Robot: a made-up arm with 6 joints. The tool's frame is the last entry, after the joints. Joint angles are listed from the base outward. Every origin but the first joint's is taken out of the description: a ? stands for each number. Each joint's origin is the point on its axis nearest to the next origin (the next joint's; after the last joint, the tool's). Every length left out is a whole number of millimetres.
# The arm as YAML. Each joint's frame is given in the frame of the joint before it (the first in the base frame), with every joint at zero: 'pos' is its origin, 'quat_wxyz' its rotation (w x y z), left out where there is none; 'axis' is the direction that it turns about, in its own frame. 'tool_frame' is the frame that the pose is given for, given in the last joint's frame.
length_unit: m
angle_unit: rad
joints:
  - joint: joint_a
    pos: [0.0, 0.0, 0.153]
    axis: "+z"
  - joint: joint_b
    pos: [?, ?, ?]
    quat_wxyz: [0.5, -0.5, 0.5, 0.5]
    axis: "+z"
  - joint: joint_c
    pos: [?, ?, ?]
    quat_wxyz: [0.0, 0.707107, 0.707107, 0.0]
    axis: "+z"
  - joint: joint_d
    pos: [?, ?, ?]
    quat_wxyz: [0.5, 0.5, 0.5, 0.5]
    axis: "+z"
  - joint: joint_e
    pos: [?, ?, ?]
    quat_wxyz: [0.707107, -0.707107, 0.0, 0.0]
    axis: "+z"
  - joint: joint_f
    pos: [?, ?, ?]
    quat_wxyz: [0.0, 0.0, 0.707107, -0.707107]
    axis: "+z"
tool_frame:
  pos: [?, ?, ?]
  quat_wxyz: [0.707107, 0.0, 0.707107, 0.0]
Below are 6 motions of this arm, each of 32 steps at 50 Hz.
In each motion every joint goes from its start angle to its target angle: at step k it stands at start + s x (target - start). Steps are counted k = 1, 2, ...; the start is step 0. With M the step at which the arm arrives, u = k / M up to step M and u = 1 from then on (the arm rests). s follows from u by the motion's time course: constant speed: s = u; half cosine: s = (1 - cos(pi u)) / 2; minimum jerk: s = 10 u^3 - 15 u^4 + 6 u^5.
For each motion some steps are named. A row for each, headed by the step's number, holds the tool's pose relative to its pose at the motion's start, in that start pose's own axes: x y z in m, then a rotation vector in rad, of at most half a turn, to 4 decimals.
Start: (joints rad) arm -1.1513 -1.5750 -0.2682 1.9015 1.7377 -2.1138
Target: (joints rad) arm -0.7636 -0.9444 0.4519 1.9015 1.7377 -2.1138
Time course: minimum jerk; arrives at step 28
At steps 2, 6, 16, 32:
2: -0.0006 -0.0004 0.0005 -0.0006 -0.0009 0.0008
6: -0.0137 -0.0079 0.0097 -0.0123 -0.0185 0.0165
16: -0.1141 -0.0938 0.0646 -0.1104 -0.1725 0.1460
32: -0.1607 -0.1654 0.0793 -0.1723 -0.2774 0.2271

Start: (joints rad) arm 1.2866 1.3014 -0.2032 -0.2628 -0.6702 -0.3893
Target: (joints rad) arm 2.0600 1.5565 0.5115 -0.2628 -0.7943 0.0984
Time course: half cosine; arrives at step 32
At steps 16, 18, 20, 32:
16: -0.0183 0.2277 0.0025 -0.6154 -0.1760 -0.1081
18: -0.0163 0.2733 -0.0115 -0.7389 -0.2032 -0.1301
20: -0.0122 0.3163 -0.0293 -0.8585 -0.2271 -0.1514
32: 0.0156 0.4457 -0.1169 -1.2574 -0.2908 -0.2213

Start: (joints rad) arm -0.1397 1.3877 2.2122 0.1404 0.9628 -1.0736
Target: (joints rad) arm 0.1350 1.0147 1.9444 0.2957 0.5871 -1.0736
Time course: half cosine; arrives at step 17
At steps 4, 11, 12, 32:
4: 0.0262 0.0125 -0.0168 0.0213 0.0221 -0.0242
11: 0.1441 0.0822 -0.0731 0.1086 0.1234 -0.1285
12: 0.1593 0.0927 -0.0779 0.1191 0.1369 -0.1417
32: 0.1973 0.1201 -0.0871 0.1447 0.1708 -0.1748

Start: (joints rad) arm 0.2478 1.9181 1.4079 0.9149 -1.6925 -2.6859
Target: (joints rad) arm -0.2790 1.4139 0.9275 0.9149 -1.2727 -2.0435
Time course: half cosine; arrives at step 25
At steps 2, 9, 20, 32:
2: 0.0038 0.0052 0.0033 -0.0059 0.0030 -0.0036
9: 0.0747 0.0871 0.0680 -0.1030 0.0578 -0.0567
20: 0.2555 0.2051 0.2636 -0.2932 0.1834 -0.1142
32: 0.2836 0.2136 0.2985 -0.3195 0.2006 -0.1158

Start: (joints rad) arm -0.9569 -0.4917 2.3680 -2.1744 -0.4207 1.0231
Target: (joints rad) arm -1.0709 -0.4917 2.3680 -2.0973 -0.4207 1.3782
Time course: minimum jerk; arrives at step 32
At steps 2, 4, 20, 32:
2: 0.0000 0.0000 -0.0001 -0.0010 0.0003 0.0001
4: 0.0002 0.0003 -0.0009 -0.0069 0.0021 0.0004
20: 0.0061 0.0120 -0.0418 -0.3115 0.0929 0.0318
32: 0.0075 0.0166 -0.0576 -0.4299 0.1257 0.0512

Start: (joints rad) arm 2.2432 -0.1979 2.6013 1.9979 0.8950 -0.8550
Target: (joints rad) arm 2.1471 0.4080 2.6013 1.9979 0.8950 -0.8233
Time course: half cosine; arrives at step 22
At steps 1, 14, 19, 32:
1: 0.0005 0.0020 -0.0006 0.0018 0.0002 0.0024
14: 0.0145 0.2928 -0.0477 0.2407 0.0390 0.3430
19: -0.0072 0.3948 -0.0491 0.3222 0.0569 0.4641
32: -0.0126 0.4131 -0.0485 0.3370 0.0605 0.4863

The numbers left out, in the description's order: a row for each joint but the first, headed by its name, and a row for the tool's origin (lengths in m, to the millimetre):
joint_b: 0.0 0.0 0.0
joint_c: -0.352 0.0 0.0
joint_d: -0.483 0.0 0.0
joint_e: 0.0 0.135 0.0
joint_f: 0.0 0.0 0.0
tool: 0.0 0.0 0.0

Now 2 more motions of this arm.
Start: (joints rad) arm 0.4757 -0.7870 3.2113 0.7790 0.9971 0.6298
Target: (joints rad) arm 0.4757 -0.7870 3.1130 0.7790 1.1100 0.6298
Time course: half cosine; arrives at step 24
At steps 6, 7, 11, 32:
6: -0.0034 0.0062 -0.0002 0.0085 -0.0083 0.0007
7: -0.0046 0.0083 -0.0002 0.0114 -0.0110 0.0009
11: -0.0104 0.0183 -0.0003 0.0256 -0.0243 0.0017
32: -0.0248 0.0415 0.0001 0.0600 -0.0548 0.0023

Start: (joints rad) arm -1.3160 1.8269 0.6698 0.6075 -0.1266 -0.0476
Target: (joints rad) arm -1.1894 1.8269 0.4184 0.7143 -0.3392 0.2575
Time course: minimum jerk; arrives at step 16
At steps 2, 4, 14, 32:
2: 0.0005 0.0020 -0.0005 -0.0088 0.0064 0.0022
4: 0.0028 0.0127 -0.0036 -0.0571 0.0408 0.0145
14: 0.0157 0.1156 -0.0460 -0.5569 0.3703 0.1644
32: 0.0157 0.1173 -0.0470 -0.5661 0.3761 0.1676

